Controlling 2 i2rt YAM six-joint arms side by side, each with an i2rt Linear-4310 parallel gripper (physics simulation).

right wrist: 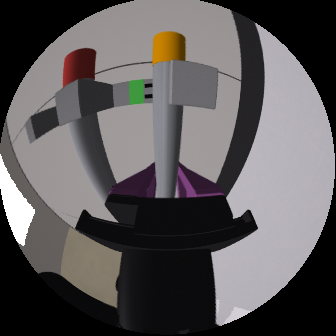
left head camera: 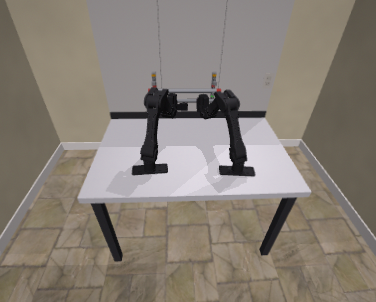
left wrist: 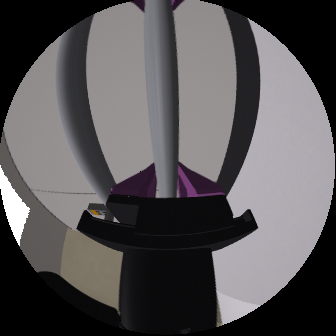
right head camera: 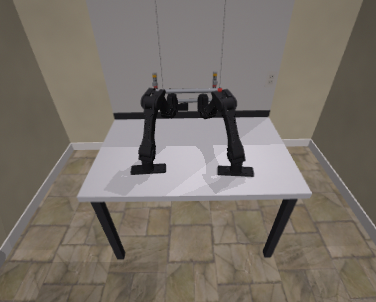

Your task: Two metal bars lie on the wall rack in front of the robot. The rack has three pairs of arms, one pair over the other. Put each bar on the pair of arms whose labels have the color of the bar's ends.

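Frame: origin at the left arm's base, x right, y up, z back, level; centimetres.
Seen in the pictures: left gripper, fingertip midpoint: (left wrist: 166,165); right gripper, fingertip midpoint: (right wrist: 166,165); left arm's base at its link origin: (left head camera: 150,169) (right head camera: 148,169); right arm's base at its link origin: (left head camera: 236,171) (right head camera: 235,171).
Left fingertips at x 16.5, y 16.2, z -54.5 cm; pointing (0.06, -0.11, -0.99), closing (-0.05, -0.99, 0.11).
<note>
Offsets run from my left fingertips to a thing's middle. "pt": to the spot under its first point. Level surfaces: height alone.
The orange-ended bar @(dx +8.5, dy +0.2, dz +2.3 cm) (left wrist: 161,100) (right wrist: 167,130) (left head camera: 192,100) lies level on the lower rack arms, its orange end just past a bracket beside a green label @(pt dx +29.2, dy +3.0, dz +2.5 cm) (right wrist: 136,92). My left gripper (left wrist: 166,165) is shut on its shaft. My right gripper (right wrist: 166,165) is shut on the same bar near the orange end; its purple tips also show at the top of the left wrist view. The red-ended bar @(dx +9.1, dy +7.9, dz +3.1 cm) (left head camera: 187,90) (right head camera: 187,91) (left wrist: 72,80) (right wrist: 90,140) lies on the pair of arms above, apart from both grippers. The left gripper is hidden in the head views.
The rack's uprights carry orange labels (left head camera: 153,76) (right head camera: 214,76) at the top, with red ones below. Two thin chains (left head camera: 159,40) (left head camera: 224,40) hang in front of the wall panel. A black strip (left head camera: 130,115) runs along the table's @(dy -16.2 cm) (left head camera: 187,182) back edge.
</note>
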